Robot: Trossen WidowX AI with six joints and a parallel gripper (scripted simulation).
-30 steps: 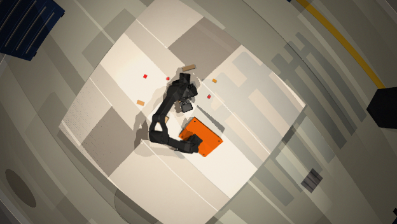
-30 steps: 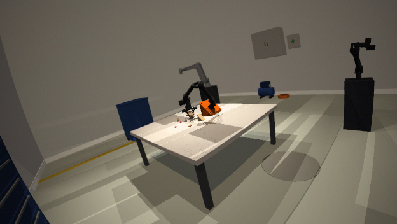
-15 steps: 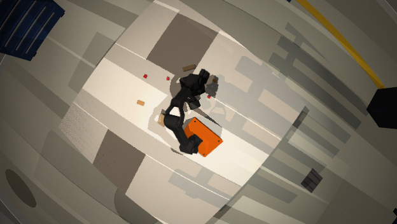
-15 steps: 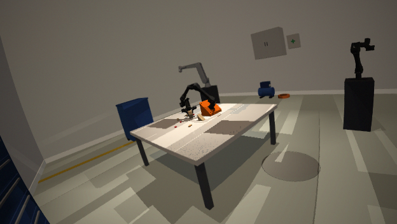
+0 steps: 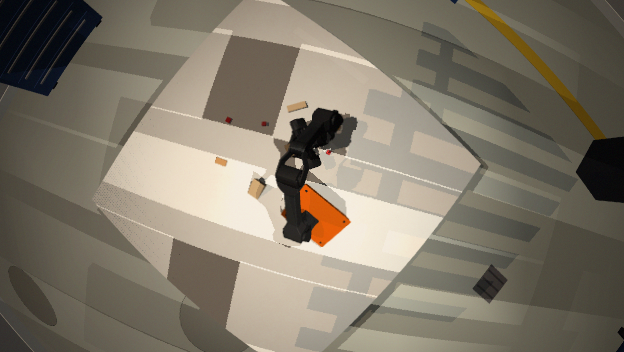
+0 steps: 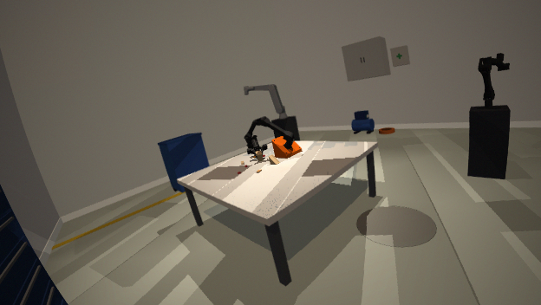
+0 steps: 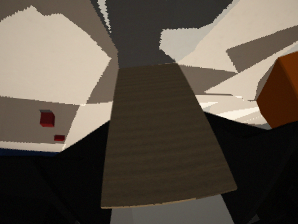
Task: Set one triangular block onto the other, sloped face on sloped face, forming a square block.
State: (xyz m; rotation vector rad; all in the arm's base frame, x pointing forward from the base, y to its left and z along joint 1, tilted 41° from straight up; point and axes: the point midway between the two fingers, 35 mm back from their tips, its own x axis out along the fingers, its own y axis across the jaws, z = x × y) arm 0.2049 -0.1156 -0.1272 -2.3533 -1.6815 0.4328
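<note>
The light wooden triangular block lies 1 cm above my gripper tip. Also, from my gripper tip: small orange cube (19 cm to the right, 7 cm behind, 4 cm below).
</note>
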